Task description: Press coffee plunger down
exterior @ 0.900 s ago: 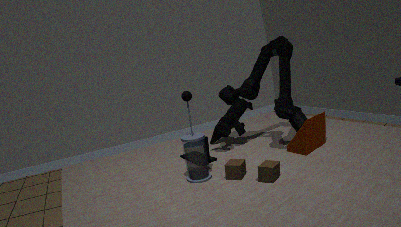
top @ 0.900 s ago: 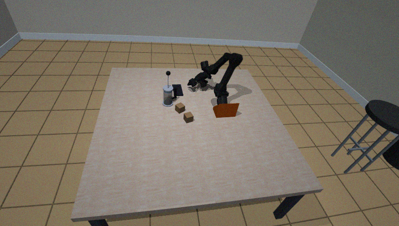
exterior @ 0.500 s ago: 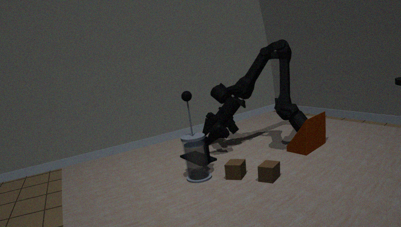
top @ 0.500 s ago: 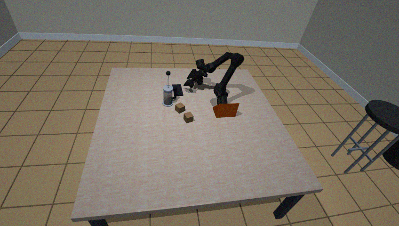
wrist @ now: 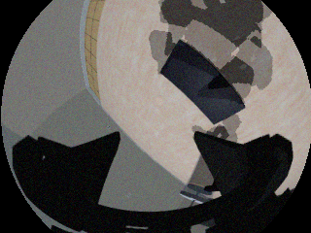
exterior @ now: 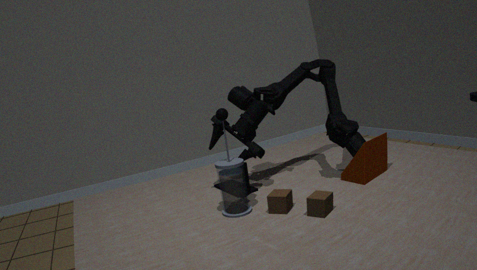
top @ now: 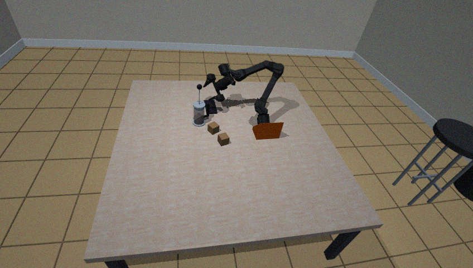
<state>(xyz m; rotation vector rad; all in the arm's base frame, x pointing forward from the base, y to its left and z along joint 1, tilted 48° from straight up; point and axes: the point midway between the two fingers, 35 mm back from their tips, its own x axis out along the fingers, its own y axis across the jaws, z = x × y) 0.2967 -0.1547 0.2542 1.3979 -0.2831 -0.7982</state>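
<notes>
Now: gripper tip 16 cm to the right of the glass coffee press, 4 cm short of it and 2 cm below it.
</notes>
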